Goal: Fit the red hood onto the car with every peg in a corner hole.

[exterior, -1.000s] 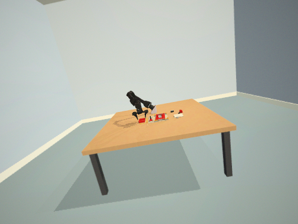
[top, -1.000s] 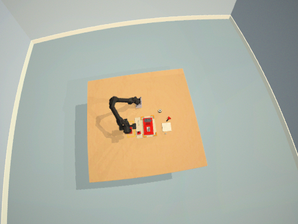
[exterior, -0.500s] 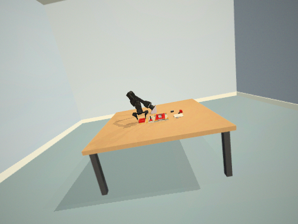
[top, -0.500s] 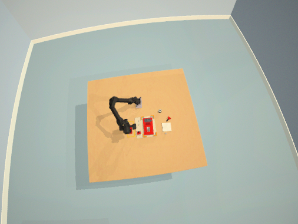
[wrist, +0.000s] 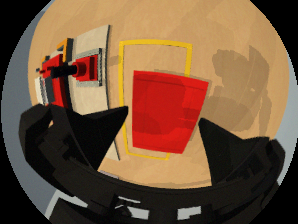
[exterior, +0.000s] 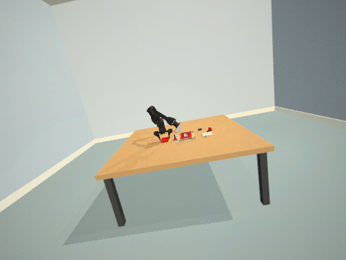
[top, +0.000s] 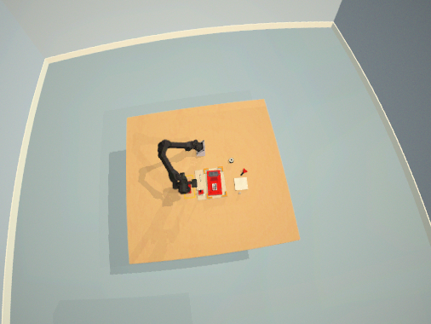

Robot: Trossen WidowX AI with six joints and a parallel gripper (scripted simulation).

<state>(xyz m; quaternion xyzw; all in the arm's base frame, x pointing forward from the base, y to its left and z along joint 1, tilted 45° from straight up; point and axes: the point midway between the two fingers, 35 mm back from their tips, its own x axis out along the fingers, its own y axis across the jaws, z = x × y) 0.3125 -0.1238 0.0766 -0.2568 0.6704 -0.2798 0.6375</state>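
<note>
Now: gripper tip right at the red hood. The rest, counted from my gripper tip: square plate (43 cm to the left, 1 cm below, 1 cm ahead); grey wheel (38 cm to the left, 19 cm behind).
</note>
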